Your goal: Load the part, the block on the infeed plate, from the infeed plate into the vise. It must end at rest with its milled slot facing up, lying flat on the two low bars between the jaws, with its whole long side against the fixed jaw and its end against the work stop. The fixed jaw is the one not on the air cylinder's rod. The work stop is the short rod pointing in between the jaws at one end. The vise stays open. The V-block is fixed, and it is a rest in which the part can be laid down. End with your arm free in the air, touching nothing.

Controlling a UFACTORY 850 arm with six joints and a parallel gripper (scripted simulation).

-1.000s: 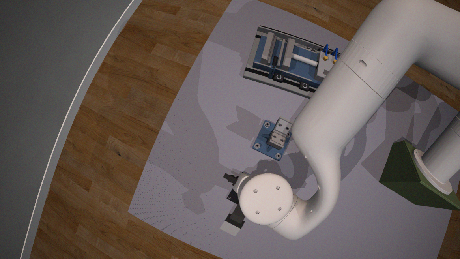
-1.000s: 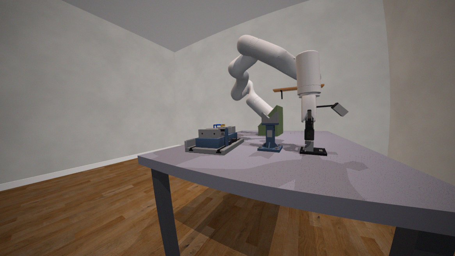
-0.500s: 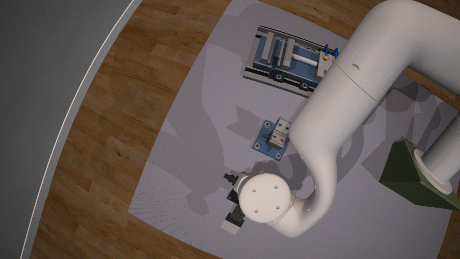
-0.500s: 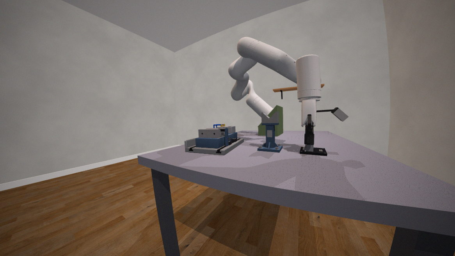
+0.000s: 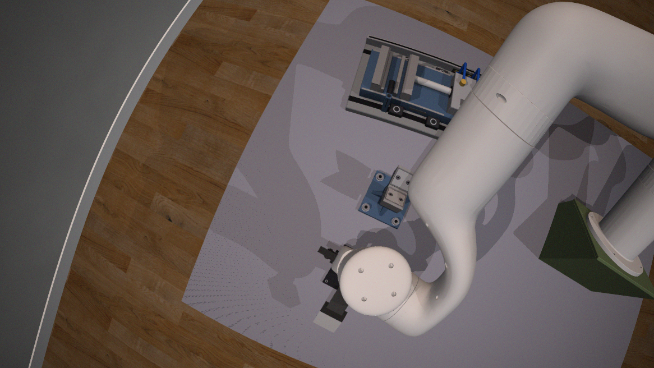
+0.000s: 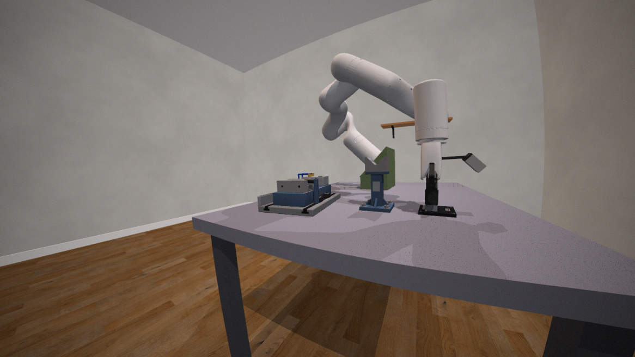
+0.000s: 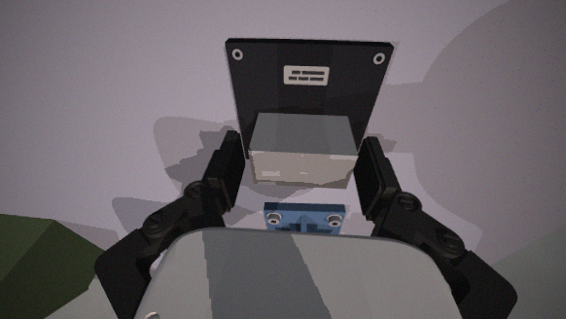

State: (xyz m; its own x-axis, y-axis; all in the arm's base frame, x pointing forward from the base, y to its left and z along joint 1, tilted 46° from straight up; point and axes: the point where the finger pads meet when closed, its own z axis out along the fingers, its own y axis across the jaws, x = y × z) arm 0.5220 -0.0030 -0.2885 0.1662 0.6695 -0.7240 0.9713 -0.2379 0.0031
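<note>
The part lies 1 cm to the right of my hand and 1 cm below it. From my hand the other things lie so: work stop 35 cm to the right, 5 cm ahead, 5 cm above; black infeed plate 4 cm below, 1 cm to the left; vise 40 cm to the right, 1 cm behind.
</note>
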